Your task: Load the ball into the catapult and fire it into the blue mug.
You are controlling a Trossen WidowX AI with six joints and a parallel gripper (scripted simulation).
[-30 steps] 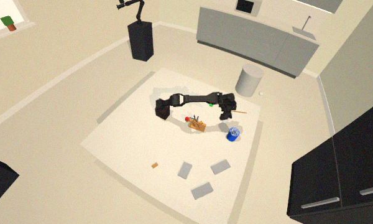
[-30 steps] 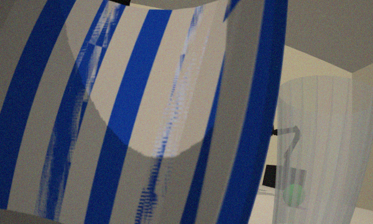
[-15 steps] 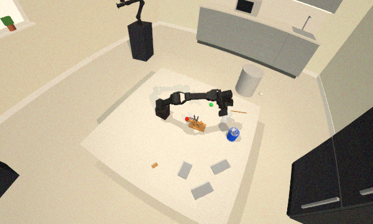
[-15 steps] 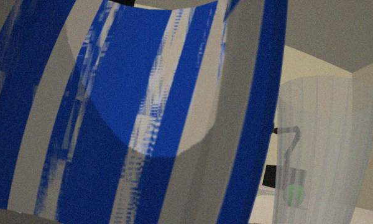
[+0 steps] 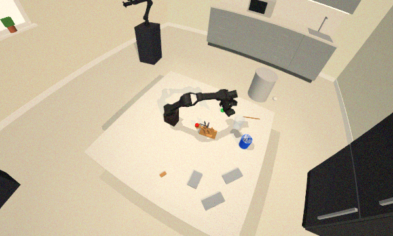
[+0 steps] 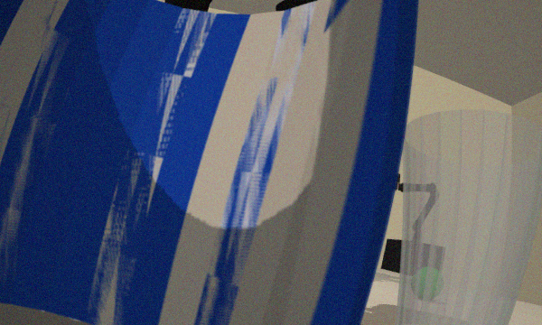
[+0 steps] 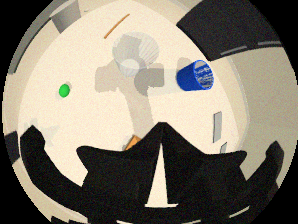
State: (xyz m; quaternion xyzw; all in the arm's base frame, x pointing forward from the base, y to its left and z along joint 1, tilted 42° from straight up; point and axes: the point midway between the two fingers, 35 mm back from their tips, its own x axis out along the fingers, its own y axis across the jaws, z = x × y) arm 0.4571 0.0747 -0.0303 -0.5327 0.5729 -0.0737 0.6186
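Now: the red ball 230 mm behind my gripper tip, 70 mm to the right of it and 130 mm below it. Also, from my gripper tip: clear glass (100 mm ahead, 90 mm to the left, 160 mm below); then blue striped mug (190 mm ahead, 80 mm to the right, 170 mm below); then wooden catapult (160 mm behind, 60 mm to the right, 140 mm below).
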